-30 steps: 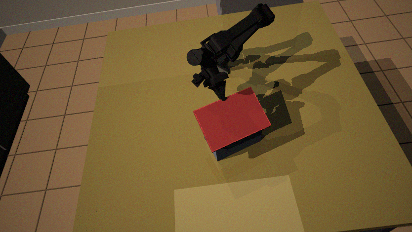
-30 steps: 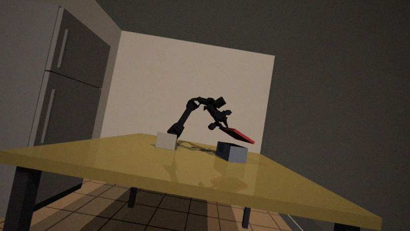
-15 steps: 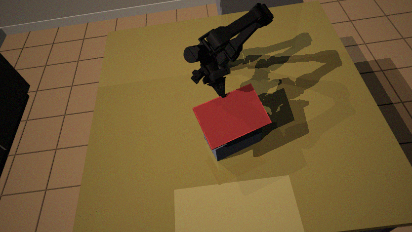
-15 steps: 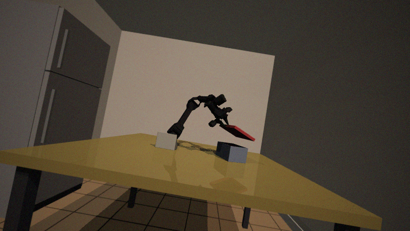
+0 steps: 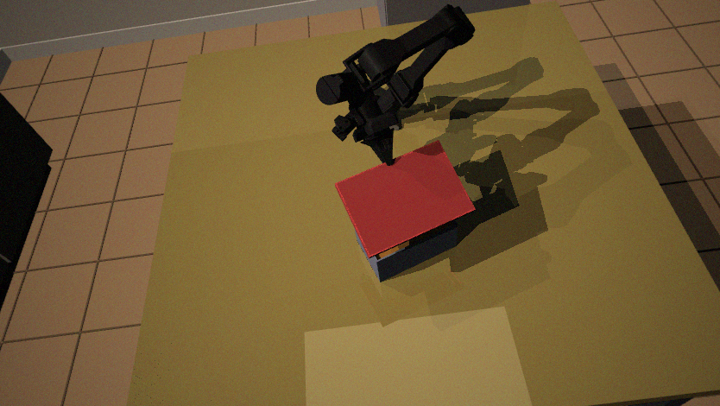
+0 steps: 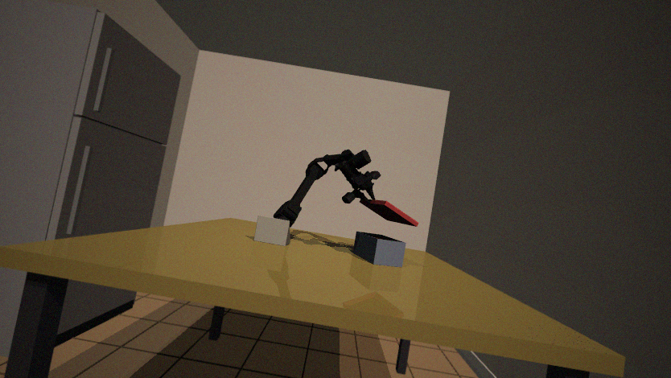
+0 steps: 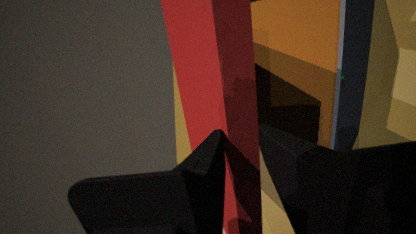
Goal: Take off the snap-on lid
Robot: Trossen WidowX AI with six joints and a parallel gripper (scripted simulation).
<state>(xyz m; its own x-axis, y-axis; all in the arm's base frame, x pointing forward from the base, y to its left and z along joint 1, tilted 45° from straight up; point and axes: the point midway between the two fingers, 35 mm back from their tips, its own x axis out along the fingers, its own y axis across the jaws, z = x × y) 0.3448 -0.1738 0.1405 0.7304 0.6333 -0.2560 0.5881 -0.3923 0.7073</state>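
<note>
Now: gripper tip 7 cm short of the red lid, 3 cm to the right of it and 3 cm above it. Also, from my gripper tip: blue-grey storage box 6 cm ahead, 2 cm to the left, 19 cm below.
</note>
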